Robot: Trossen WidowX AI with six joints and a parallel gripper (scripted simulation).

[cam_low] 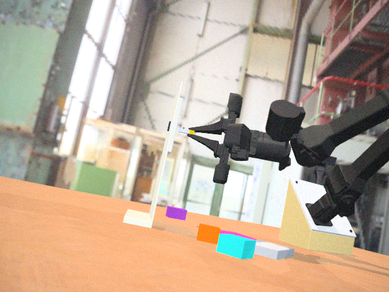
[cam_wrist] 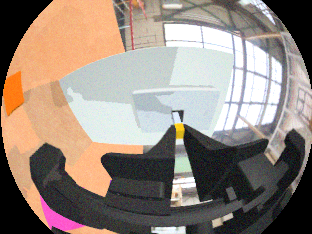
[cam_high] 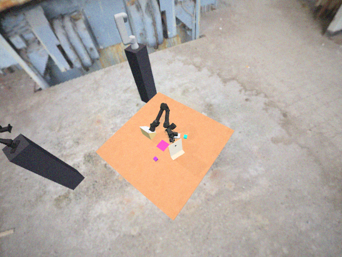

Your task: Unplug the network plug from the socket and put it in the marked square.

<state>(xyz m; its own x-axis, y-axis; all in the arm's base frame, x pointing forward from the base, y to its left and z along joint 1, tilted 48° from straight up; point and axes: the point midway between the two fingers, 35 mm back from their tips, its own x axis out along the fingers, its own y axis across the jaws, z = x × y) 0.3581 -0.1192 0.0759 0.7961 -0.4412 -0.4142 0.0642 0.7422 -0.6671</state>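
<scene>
Right now the magenta marked square is 20 cm below my gripper tip, 18 cm behind it and 2 cm to the right of it. From my gripper tip the other things lie so: orange block: 19 cm below, 13 cm to the left, 2 cm behind; then network plug: 1 cm ahead; then upright panel: 7 cm below, 4 cm ahead, 2 cm to the right.
</scene>
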